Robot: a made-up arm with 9 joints.
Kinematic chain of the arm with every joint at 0, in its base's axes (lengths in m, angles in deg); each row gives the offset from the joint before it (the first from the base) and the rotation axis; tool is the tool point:
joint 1: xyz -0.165 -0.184 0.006 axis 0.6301 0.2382 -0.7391
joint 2: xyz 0.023 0 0.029 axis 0.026 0.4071 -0.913
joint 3: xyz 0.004 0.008 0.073 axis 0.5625 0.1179 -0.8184
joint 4: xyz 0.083 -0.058 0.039 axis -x
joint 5: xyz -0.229 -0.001 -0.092 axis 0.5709 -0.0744 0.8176
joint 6: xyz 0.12 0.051 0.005 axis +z
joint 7: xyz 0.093 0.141 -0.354 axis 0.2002 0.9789 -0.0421
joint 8: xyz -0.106 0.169 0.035 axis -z
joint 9: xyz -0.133 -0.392 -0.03 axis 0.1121 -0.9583 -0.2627
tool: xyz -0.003 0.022 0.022
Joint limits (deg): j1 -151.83..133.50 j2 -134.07..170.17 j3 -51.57..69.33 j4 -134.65..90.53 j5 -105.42..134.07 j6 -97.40..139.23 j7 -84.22..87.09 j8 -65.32..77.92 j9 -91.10..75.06
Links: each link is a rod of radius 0.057 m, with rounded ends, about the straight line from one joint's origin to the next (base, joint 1, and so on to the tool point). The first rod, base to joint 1, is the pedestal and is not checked.
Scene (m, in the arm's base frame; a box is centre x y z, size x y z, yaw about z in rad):
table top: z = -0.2
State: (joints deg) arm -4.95 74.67 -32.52 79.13 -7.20 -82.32 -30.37 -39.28 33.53
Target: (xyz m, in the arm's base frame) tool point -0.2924 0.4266 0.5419
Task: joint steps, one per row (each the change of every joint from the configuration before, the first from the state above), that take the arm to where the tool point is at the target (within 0.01 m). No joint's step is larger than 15 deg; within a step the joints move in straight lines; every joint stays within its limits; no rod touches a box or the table.
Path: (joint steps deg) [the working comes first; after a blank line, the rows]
Joints at the target: -107.12 20.13 -51.57 90.53 -48.00 -97.40 -45.39 14.35 35.27
Straight joint move there: clear.

1: -14.60 -7.79 -2.72 1.63 -5.83 -2.15 -2.15 7.66 0.25
2: -14.59 -7.79 -2.72 1.63 -5.83 -2.16 -2.14 7.66 0.25
3: -14.60 -7.79 -2.72 1.63 -5.82 -2.15 -2.15 7.67 0.25
4: -14.60 -7.79 -2.73 1.62 -5.83 -2.16 -2.14 7.66 0.25
5: -14.59 -7.80 -2.72 1.63 -5.83 -2.15 -2.15 7.66 0.25
6: -14.60 -7.79 -2.72 1.63 -5.83 -2.16 -2.14 7.66 0.24
7: -14.59 -7.79 -2.72 1.63 -5.83 -2.15 -2.15 7.66 0.25

